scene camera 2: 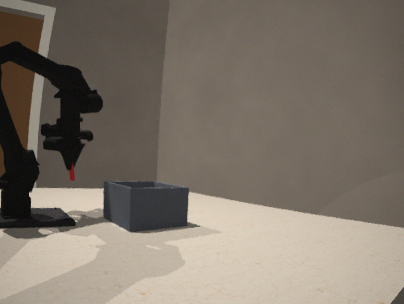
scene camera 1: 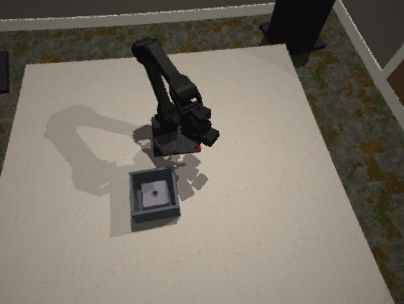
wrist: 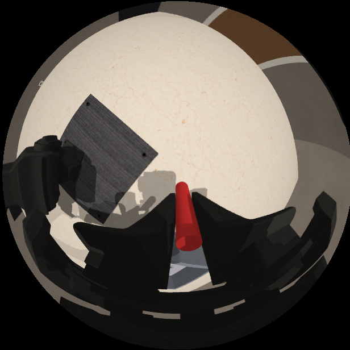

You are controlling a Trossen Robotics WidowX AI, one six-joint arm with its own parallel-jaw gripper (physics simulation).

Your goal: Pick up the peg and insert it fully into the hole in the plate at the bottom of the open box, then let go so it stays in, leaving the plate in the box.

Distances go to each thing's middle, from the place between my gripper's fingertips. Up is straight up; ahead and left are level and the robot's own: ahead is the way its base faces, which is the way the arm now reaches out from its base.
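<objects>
Blue-grey box (scene camera 2: 135, 206): from my hand, 120 mm ahead, 200 mm to the right of it, 70 mm below. Red peg (wrist: 188, 237): 10 mm above my hand.
</objects>
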